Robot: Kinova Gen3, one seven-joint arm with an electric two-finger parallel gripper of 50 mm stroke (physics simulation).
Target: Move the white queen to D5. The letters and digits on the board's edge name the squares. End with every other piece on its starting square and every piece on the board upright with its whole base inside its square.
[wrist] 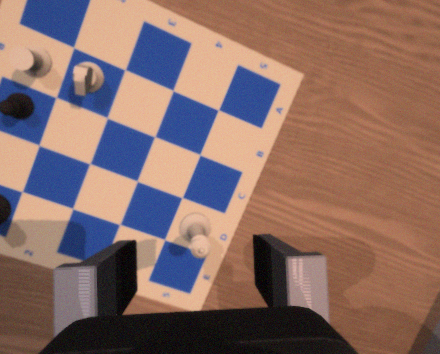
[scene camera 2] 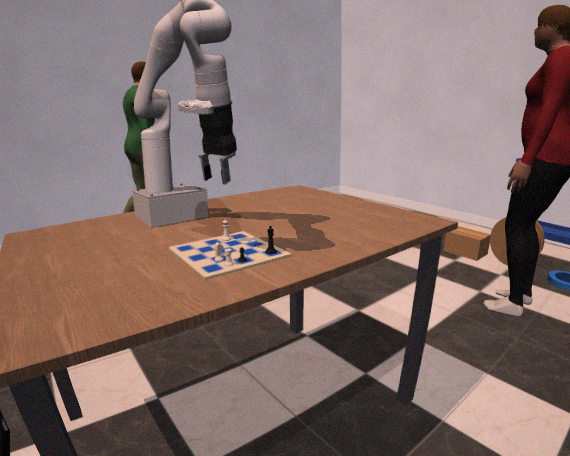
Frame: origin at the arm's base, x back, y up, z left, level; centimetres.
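Seen in the pictures: gripper, between the fingertips: [wrist: 195, 262] [scene camera 2: 217, 180]; arm's base, origin of its link: [scene camera 2: 159, 191].
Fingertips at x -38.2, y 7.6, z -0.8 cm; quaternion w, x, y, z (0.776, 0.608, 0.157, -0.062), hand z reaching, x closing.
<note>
Pixels of each thing's top centre, then the offset from my fingertips to it.
- white queen, centre of its top: [wrist: 202, 251] [scene camera 2: 225, 219] dx +2.5, dy -10.7, dz +3.4 cm
- board, centre of its top: [wrist: 123, 150] [scene camera 2: 227, 250] dx -4.7, dy -16.0, dz -1.2 cm
- white knight, centre of its top: [wrist: 79, 77] [scene camera 2: 218, 242] dx -8.3, dy -12.1, dz -5.7 cm
- white piece, centre of its top: [wrist: 21, 58] [scene camera 2: 227, 249] dx -12.0, dy -12.7, dz -5.7 cm
- black pawn, centre of its top: [wrist: 4, 108] [scene camera 2: 241, 247] dx -12.4, dy -12.9, dz -2.4 cm
- black king, centre of its top: [scene camera 2: 270, 226] dx -12.7, dy -9.7, dz +5.7 cm
The white queen [scene camera 2: 225, 231] [wrist: 194, 226] stands upright on the board [scene camera 2: 206, 274] [wrist: 293, 80]. In the wrist view its round base lies inside the cream square D5, between blue C5 and blue E5, near the square's middle. My gripper [scene camera 2: 216, 181] [wrist: 195, 262] is open and empty, high above the queen and apart from it. In the wrist view the queen shows between and beyond the two spread fingers.
A white knight [scene camera 2: 219, 251] [wrist: 89, 79] stands on B2, another white piece [scene camera 2: 228, 257] [wrist: 37, 62] on B1, a black pawn [scene camera 2: 242, 255] [wrist: 21, 106] on C1, and a black king [scene camera 2: 270, 241] [wrist: 3, 209] on E1, partly cut off in the wrist view.
</note>
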